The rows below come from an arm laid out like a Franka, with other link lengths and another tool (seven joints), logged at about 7 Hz.
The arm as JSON. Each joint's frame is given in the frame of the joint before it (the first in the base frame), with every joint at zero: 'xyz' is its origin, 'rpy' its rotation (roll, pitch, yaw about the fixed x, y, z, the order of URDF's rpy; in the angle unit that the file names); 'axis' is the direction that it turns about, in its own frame. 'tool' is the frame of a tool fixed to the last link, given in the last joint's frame.
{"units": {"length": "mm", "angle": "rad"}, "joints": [
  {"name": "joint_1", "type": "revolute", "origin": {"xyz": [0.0, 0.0, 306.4], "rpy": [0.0, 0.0, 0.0]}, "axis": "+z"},
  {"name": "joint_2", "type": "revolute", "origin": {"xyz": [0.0, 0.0, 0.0], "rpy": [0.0, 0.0, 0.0]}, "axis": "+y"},
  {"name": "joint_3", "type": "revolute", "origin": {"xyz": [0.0, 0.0, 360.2], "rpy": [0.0, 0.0, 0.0]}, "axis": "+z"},
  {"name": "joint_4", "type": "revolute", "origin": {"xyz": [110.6, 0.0, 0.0], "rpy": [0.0, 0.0, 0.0]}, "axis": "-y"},
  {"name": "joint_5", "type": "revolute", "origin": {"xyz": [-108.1, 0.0, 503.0], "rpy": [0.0, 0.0, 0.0]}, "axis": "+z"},
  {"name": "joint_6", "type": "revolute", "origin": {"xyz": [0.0, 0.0, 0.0], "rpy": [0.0, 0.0, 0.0]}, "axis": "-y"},
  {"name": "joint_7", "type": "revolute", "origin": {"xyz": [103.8, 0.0, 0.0], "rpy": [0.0, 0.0, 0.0]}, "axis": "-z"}
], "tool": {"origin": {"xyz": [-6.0, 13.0, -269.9], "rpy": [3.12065, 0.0, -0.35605]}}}
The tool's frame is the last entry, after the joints.
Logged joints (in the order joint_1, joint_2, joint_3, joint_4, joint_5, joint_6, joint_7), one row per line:
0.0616, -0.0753, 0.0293, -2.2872, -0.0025, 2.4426, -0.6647
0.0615, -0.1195, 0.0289, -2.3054, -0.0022, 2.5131, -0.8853
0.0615, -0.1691, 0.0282, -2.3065, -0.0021, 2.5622, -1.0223
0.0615, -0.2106, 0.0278, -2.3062, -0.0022, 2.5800, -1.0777
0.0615, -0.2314, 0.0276, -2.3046, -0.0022, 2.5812, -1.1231
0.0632, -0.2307, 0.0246, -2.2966, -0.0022, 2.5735, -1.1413
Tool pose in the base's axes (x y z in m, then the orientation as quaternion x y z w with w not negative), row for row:
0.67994, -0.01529, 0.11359, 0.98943, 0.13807, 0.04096, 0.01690
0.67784, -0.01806, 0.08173, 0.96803, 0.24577, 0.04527, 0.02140
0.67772, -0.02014, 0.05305, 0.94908, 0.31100, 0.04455, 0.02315
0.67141, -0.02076, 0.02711, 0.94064, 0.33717, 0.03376, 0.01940
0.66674, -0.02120, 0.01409, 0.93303, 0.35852, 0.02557, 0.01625
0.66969, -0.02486, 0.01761, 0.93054, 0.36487, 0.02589, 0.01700
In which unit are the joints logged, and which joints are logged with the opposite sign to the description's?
The joints are logged in radians. Opposite sign: joint_1, joint_2.
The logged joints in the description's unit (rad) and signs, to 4 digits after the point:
-0.0616, 0.0753, 0.0293, -2.2872, -0.0025, 2.4426, -0.6647
-0.0615, 0.1195, 0.0289, -2.3054, -0.0022, 2.5131, -0.8853
-0.0615, 0.1691, 0.0282, -2.3065, -0.0021, 2.5622, -1.0223
-0.0615, 0.2106, 0.0278, -2.3062, -0.0022, 2.5800, -1.0777
-0.0615, 0.2314, 0.0276, -2.3046, -0.0022, 2.5812, -1.1231
-0.0632, 0.2307, 0.0246, -2.2966, -0.0022, 2.5735, -1.1413

